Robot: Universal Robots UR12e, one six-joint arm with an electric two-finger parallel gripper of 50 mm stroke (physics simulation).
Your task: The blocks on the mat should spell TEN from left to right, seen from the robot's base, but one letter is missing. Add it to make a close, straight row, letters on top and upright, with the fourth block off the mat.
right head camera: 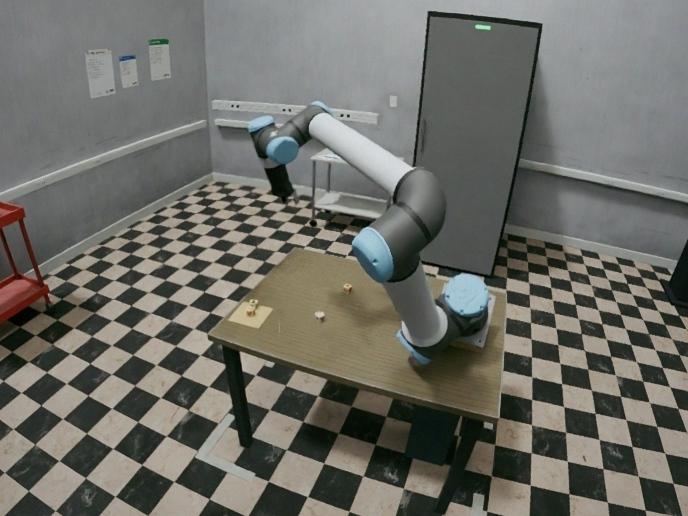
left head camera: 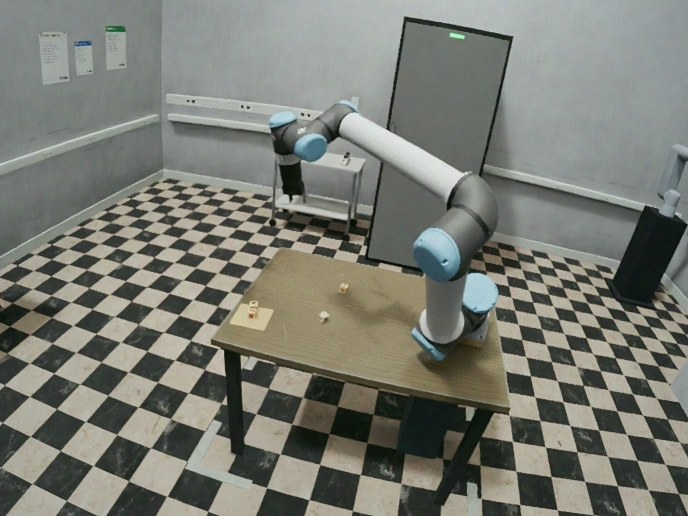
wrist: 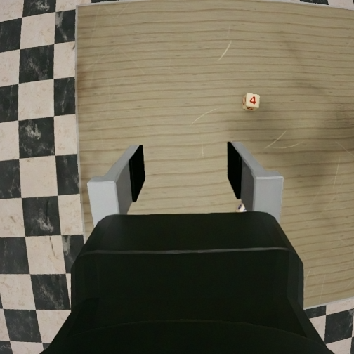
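Note:
Two small cream blocks stand close together on the yellow mat: the farther block and the nearer block. Their letters are too small to read here. Off the mat, a pale block lies on the table, mostly hidden behind the right finger and gripper body in the wrist view. Another block lies farther back and shows a red 4 in the wrist view. My gripper is open and empty, high above the table.
The wooden table carries the blocks, the mat and the arm's base. A white trolley stands behind the table near the back wall. A red cart stands at the far left of the right head view.

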